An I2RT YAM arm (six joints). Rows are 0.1 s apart.
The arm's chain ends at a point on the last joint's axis. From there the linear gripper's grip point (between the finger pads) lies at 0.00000 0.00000 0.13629 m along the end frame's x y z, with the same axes.
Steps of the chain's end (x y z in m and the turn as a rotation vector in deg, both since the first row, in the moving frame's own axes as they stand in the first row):
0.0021, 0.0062, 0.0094, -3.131, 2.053, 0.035
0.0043, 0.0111, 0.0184, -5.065, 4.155, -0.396
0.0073, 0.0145, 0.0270, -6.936, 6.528, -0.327
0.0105, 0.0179, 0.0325, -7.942, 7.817, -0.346
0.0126, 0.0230, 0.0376, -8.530, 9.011, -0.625
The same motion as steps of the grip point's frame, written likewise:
0.0070, 0.0136, 0.0091, -3.131, 2.053, 0.035
0.0142, 0.0231, 0.0175, -5.065, 4.155, -0.396
0.0228, 0.0309, 0.0251, -6.936, 6.528, -0.327
0.0290, 0.0366, 0.0299, -7.942, 7.817, -0.346
0.0340, 0.0430, 0.0344, -8.530, 9.011, -0.625

